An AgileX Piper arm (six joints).
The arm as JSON. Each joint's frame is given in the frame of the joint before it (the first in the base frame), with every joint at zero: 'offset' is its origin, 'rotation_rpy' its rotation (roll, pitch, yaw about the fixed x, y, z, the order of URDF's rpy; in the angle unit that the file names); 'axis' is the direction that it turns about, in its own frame. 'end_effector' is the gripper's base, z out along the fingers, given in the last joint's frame.
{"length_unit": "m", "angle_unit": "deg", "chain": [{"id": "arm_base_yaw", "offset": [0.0, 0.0, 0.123], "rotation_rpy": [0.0, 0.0, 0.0], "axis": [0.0, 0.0, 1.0]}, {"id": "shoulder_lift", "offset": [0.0, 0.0, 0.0], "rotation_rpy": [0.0, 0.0, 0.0], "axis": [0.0, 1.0, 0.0]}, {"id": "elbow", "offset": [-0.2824, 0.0, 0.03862], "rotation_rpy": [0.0, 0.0, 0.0], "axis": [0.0, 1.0, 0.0]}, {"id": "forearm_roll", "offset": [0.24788, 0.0, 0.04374], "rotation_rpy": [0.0, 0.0, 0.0], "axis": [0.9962, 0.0, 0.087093]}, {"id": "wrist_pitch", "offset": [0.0, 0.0, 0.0], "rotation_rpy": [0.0, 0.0, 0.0], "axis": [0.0, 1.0, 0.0]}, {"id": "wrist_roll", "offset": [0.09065, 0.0, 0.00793], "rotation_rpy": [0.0, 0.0, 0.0], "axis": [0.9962, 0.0, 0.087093]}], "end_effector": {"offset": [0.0, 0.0, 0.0], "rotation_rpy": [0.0, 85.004, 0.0]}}
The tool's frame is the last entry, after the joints.
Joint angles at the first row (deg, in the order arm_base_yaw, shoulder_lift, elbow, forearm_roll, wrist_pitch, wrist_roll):
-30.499 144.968 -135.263 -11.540 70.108 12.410
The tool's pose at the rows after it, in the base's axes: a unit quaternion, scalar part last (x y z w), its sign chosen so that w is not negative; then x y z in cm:
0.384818 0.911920 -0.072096 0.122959 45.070 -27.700 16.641
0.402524 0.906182 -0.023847 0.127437 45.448 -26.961 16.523
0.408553 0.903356 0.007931 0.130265 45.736 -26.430 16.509
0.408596 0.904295 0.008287 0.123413 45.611 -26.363 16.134
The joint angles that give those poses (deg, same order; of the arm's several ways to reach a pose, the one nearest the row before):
-30.499 145.024 -135.124 -6.670 70.047 16.709
-30.498 144.955 -134.863 -1.107 70.044 17.645
-30.449 144.916 -134.743 2.631 70.045 17.645
-30.449 144.846 -133.820 2.594 69.985 17.593

